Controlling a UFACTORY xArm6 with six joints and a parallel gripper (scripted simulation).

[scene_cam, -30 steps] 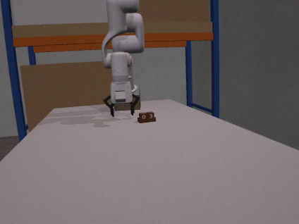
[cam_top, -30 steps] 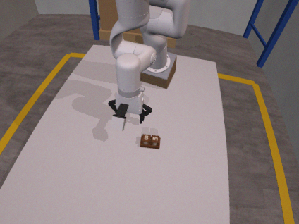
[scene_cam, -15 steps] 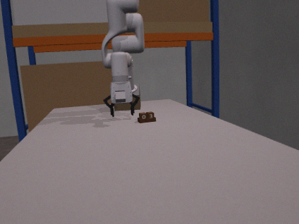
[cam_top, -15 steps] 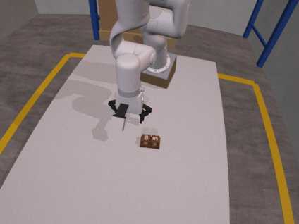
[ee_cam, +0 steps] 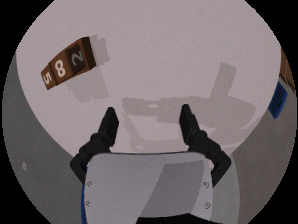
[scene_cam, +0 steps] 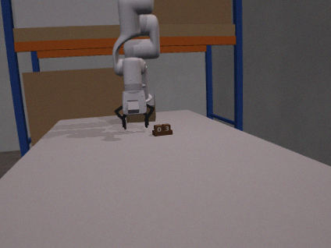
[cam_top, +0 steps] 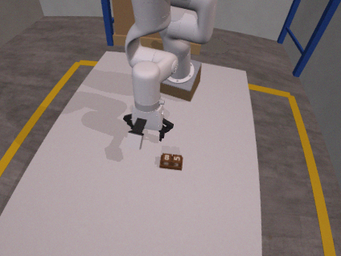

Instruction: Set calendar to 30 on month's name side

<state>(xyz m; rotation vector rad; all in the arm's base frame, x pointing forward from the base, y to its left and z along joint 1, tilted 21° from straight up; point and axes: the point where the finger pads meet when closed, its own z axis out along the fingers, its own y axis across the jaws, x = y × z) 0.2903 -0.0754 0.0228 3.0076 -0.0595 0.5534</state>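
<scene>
Now: hand 11 cm to the right of the brown digit cube and 9 cm short of it. From my hand the other things lie so: brown calendar tray 9 cm to the left, 9 cm ahead, 2 cm below.
</scene>
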